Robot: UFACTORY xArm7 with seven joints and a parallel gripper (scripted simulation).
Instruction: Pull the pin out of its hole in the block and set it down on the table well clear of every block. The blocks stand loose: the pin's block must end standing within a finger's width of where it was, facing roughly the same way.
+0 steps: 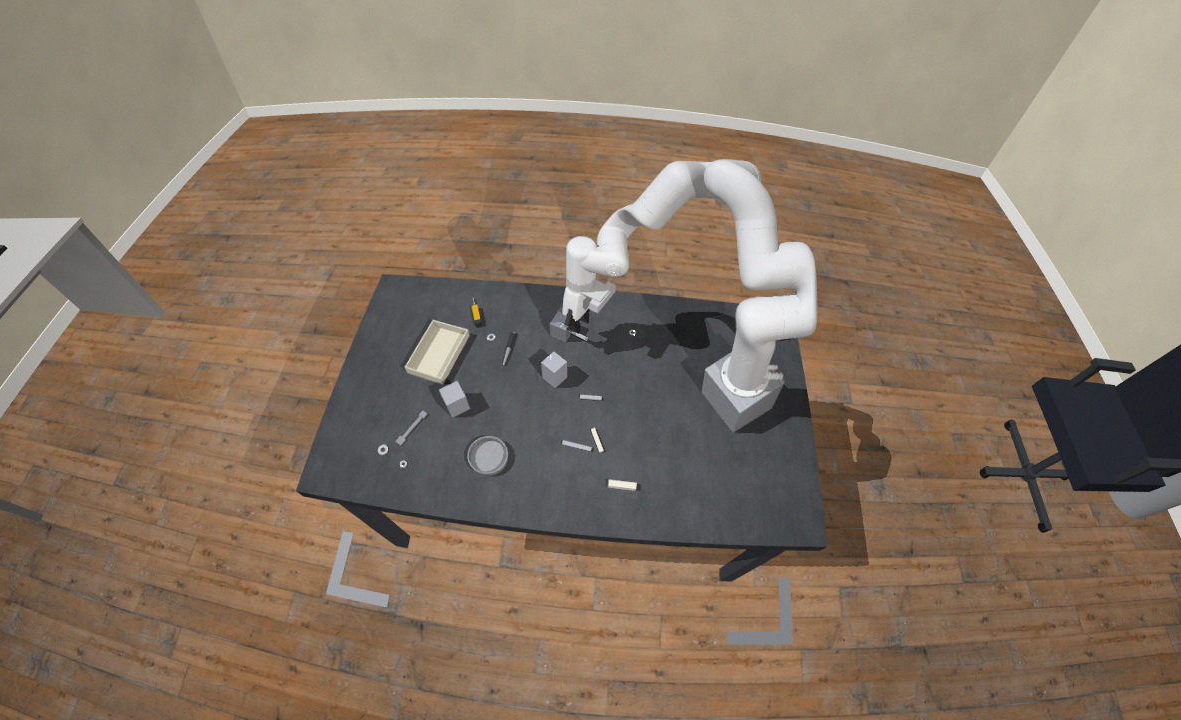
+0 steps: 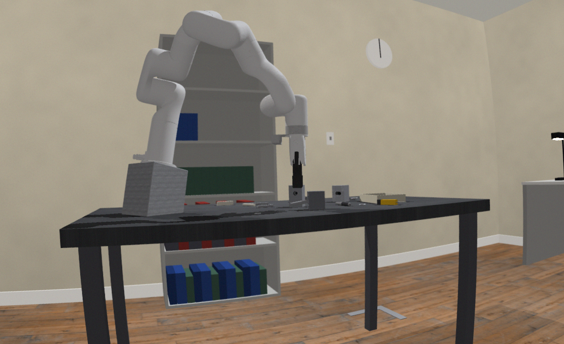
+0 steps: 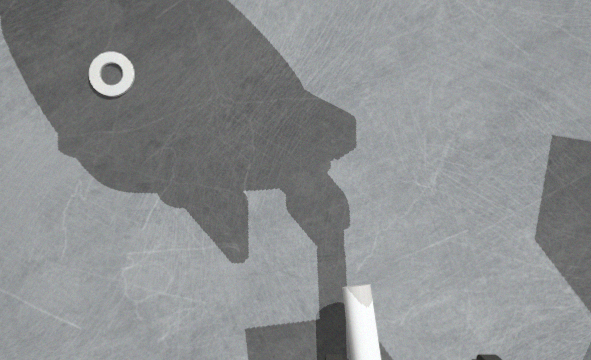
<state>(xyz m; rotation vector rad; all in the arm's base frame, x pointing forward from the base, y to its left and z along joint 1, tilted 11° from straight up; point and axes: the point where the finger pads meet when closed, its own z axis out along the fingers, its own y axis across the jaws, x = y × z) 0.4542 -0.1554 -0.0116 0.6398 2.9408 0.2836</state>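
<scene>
Now: hand 7 cm above the pale pin, 1 cm to the left of it and 1 cm short of it. Also, from my hand: round dish (41 cm to the left, 18 cm ahead, 8 cm below); cream tray (41 cm ahead, 11 cm to the left, 8 cm below).
</scene>
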